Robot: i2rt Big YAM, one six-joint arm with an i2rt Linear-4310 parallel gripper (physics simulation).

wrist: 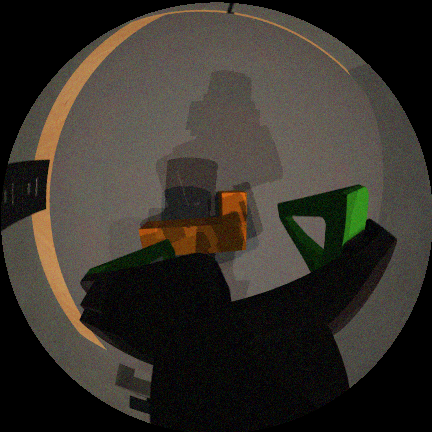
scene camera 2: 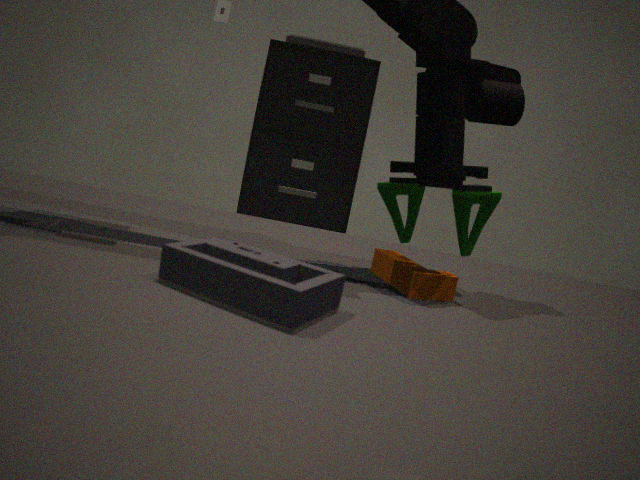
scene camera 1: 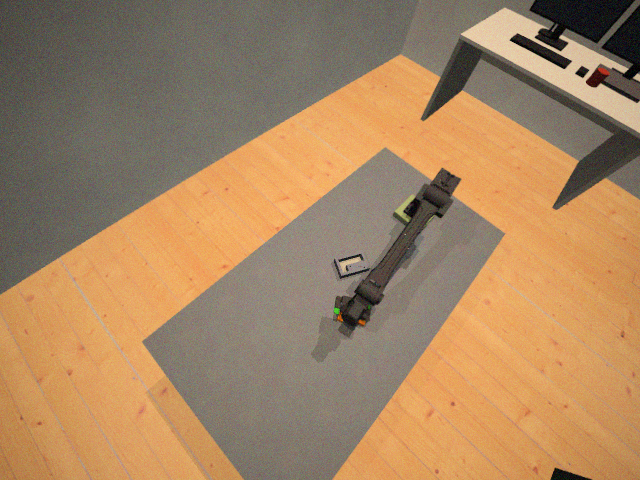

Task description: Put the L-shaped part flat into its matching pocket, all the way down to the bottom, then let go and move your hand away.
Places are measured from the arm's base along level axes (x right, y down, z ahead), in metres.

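Pixels of known places: gripper, fingertip midpoint: [wrist: 223, 228] [scene camera 2: 433, 249].
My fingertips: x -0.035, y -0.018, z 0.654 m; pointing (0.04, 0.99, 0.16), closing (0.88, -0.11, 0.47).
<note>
Ahead of a thing's pixels: the offset from my fingertips to its top centre. Level surfaces: height alone.
The orange L-shaped part @[dz -0.009, dx -0.027, dy +0.025 m] [scene camera 1: 362, 322] [scene camera 2: 433, 285] [wrist: 232, 205] lies flat on the mat, beside and apart from the pocket block. The grey block @[dz -0.207, dx +0.121, dy +0.018 m] [scene camera 1: 357, 267] [scene camera 2: 227, 283] has an L-shaped recess open at the top, and no part is in it. My gripper [scene camera 1: 353, 308] [scene camera 2: 435, 248] [wrist: 223, 228] is open and empty, with its green fingers pointing down. It hangs a little above the orange part, its fingertips clear of it. In the wrist view the left finger covers a bit of the part's long arm. In scene camera 1 my wrist hides most of the part.
The grey mat @[dy +0.054 m] [scene camera 1: 258, 361] lies on a wooden floor. My arm [scene camera 1: 403, 242] reaches across it from a yellow-green base piece [scene camera 1: 403, 212], past the pocket block. A dark drawer cabinet [scene camera 2: 307, 134] stands behind. A white desk [scene camera 1: 522, 33] with monitors stands off the mat.
</note>
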